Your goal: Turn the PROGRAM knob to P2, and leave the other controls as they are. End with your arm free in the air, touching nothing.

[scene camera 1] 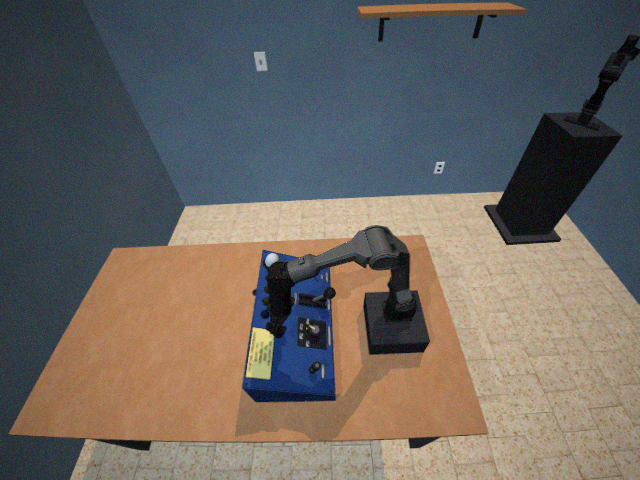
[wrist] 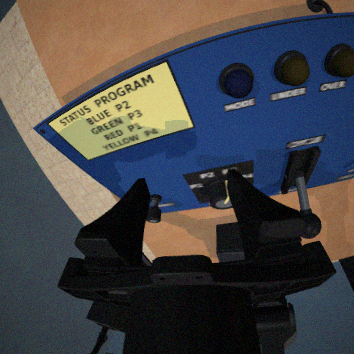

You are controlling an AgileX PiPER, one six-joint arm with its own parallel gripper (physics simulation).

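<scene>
The PROGRAM knob point(scene camera 1: 314, 330) point(wrist: 218, 196) sits on a black plate on the blue panel point(scene camera 1: 292, 369) point(wrist: 210, 142). Its yellow pointer seems to point towards P3; in the wrist view a finger hides part of the knob and the P3 label. My gripper point(scene camera 1: 276, 329) point(wrist: 186, 182) is open, with no object between its fingers. It is over the panel, with its right-hand finger in the wrist view overlapping the knob. Whether that finger touches the knob cannot be told. A yellow note point(scene camera 1: 260, 353) point(wrist: 122, 110) lists BLUE P2, GREEN P3, RED P1, YELLOW P4.
The CYCLE lever point(scene camera 1: 329, 292) point(wrist: 310, 225) stands beside the knob's plate. A small black toggle point(scene camera 1: 314, 367) point(wrist: 154, 211) is on the other side. The dark blue MODE lamp point(scene camera 1: 265, 313) point(wrist: 237, 81), amber lamps and a white dome point(scene camera 1: 271, 259) are also on the panel.
</scene>
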